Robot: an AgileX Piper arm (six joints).
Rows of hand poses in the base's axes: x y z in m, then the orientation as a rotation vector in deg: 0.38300 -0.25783 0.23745 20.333 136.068 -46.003; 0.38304 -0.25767 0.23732 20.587 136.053 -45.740; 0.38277 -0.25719 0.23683 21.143 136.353 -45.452; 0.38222 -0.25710 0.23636 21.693 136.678 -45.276; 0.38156 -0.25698 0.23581 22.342 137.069 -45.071; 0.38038 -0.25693 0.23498 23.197 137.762 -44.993; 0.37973 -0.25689 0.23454 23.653 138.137 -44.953; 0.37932 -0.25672 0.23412 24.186 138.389 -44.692; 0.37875 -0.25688 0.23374 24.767 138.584 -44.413; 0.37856 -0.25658 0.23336 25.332 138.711 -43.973; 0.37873 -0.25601 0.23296 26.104 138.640 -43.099; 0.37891 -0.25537 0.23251 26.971 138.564 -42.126; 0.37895 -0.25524 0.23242 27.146 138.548 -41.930; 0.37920 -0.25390 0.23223 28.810 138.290 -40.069; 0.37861 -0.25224 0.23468 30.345 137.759 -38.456; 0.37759 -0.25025 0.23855 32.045 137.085 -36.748; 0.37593 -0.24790 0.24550 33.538 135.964 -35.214; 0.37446 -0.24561 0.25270 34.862 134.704 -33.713; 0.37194 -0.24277 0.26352 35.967 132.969 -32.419; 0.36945 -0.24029 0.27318 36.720 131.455 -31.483; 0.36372 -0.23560 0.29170 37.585 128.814 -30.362; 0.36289 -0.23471 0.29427 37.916 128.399 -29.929
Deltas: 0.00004 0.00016 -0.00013 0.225 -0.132 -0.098; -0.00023 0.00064 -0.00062 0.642 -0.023 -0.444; -0.00078 0.00073 -0.00109 0.993 0.148 -0.822; -0.00144 0.00085 -0.00164 1.408 0.361 -1.270; -0.00262 0.00090 -0.00247 1.888 0.869 -1.940; -0.00327 0.00094 -0.00291 2.144 1.147 -2.297; -0.00368 0.00111 -0.00333 2.519 1.236 -2.628; -0.00425 0.00095 -0.00371 2.898 1.264 -2.980; -0.00444 0.00125 -0.00409 3.355 1.182 -3.266; -0.00427 0.00182 -0.00449 4.078 0.765 -3.548; -0.00409 0.00246 -0.00494 4.887 0.311 -3.871; -0.00405 0.00259 -0.00503 5.050 0.220 -3.937; -0.00380 0.00393 -0.00522 6.574 -0.729 -4.557; -0.00439 0.00559 -0.00277 7.834 -1.818 -5.136; -0.00541 0.00758 0.00110 9.165 -3.057 -5.805; -0.00707 0.00993 0.00805 10.214 -4.625 -6.340; -0.00854 0.01222 0.01525 11.173 -6.288 -6.762; -0.01106 0.01506 0.02607 11.818 -8.311 -7.048; -0.01355 0.01754 0.03573 12.207 -10.010 -7.207; -0.01928 0.02223 0.05425 12.438 -12.809 -7.308; -0.02011 0.02312 0.05682 12.702 -13.325 -7.403
